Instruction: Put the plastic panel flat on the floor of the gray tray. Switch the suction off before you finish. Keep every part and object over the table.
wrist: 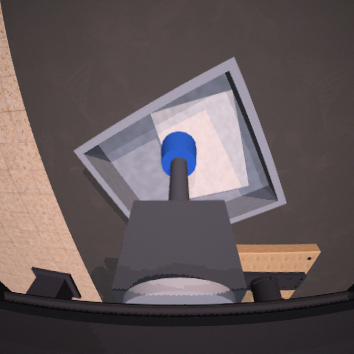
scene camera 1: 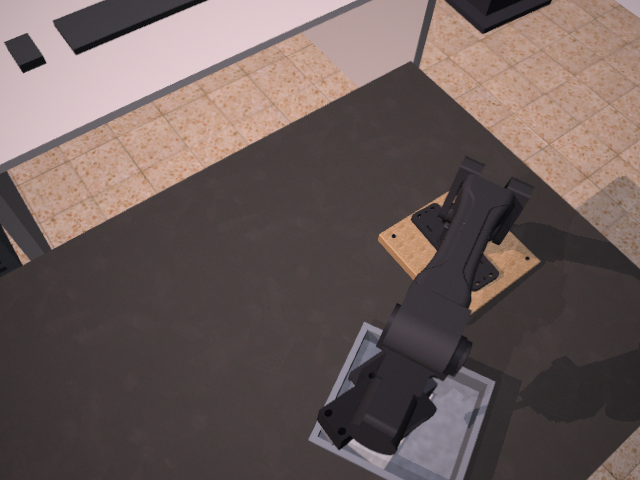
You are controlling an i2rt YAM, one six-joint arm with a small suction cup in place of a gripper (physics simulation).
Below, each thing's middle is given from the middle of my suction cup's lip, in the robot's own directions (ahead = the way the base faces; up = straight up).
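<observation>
Plastic panel (wrist: 211, 120), from my suction cup: 15 cm below, 6 cm behind, 3 cm to the right. Gray tray (wrist: 125, 158): my suction cup 13 cm above it, 8 cm past it.
</observation>
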